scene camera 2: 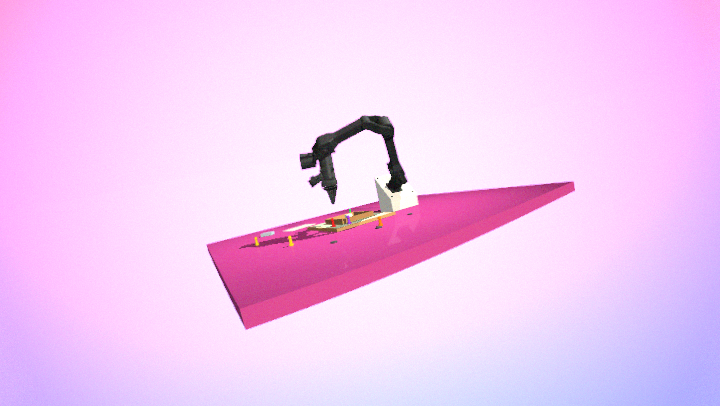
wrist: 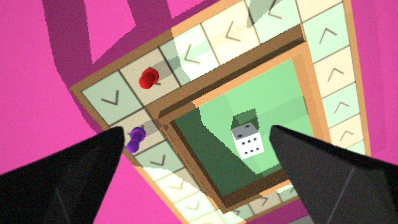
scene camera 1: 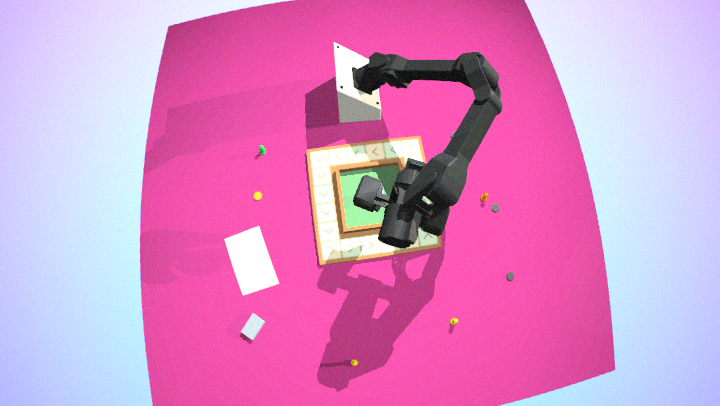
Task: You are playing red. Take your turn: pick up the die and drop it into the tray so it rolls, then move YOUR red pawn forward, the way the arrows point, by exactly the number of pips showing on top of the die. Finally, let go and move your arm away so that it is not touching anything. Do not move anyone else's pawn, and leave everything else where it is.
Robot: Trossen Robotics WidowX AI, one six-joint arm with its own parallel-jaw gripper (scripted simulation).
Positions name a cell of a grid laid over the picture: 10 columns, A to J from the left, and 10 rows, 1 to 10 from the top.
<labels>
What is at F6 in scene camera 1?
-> My gripper.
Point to a white die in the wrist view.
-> G7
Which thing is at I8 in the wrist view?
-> My gripper.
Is my gripper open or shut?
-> Open.
</labels>
